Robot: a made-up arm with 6 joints. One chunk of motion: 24 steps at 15 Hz.
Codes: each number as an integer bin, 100 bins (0 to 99) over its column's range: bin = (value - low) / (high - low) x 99, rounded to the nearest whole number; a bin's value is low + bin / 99 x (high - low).
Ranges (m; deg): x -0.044..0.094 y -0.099..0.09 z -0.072..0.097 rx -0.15..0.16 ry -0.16..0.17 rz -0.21..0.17
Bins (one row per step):
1: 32 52 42 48 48 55
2: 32 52 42 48 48 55
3: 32 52 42 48 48 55
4: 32 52 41 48 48 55
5: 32 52 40 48 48 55
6: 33 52 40 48 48 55
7: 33 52 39 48 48 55
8: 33 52 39 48 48 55
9: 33 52 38 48 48 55
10: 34 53 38 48 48 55
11: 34 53 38 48 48 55
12: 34 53 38 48 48 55
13: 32 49 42 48 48 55
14: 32 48 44 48 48 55
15: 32 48 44 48 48 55
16: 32 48 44 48 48 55
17: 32 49 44 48 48 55
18: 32 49 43 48 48 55
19: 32 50 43 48 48 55
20: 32 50 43 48 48 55
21: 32 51 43 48 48 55
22: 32 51 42 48 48 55
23: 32 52 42 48 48 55
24: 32 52 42 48 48 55
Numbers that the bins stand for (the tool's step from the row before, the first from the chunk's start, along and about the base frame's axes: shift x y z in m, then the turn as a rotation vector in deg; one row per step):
1: 0.00061 0.00027 -0.00030 0.000 0.000 0.001
2: 0.00061 0.00027 -0.00030 0.000 0.000 0.001
3: 0.00061 0.00027 -0.00030 0.000 0.000 0.001
4: 0.00061 0.00027 -0.00201 0.000 0.000 0.001
5: 0.00061 0.00027 -0.00372 0.000 0.000 0.001
6: 0.00200 0.00027 -0.00372 0.000 0.000 0.001
7: 0.00200 0.00027 -0.00542 0.000 0.000 0.001
8: 0.00200 0.00027 -0.00542 0.000 0.000 0.001
9: 0.00200 0.00027 -0.00713 0.000 0.000 0.001
10: 0.00339 0.00218 -0.00713 0.000 0.000 0.001
11: 0.00339 0.00218 -0.00713 0.000 0.000 0.001
12: 0.00339 0.00218 -0.00713 0.000 0.000 0.001
13: 0.00061 -0.00545 -0.00030 0.000 0.000 0.001
14: 0.00061 -0.00736 0.00311 0.000 0.000 0.001
15: 0.00061 -0.00736 0.00311 0.000 0.000 0.001
16: 0.00061 -0.00736 0.00311 0.000 0.000 0.001
17: 0.00061 -0.00545 0.00311 0.000 0.000 0.001
18: 0.00061 -0.00545 0.00140 0.000 0.000 0.001
19: 0.00061 -0.00355 0.00140 0.000 0.000 0.001
20: 0.00061 -0.00355 0.00140 0.000 0.000 0.001
21: 0.00061 -0.00164 0.00140 0.000 0.000 0.001
22: 0.00061 -0.00164 -0.00030 0.000 0.000 0.001
23: 0.00061 0.00027 -0.00030 0.000 0.000 0.001
24: 0.00061 0.00027 -0.00030 0.000 0.000 0.001

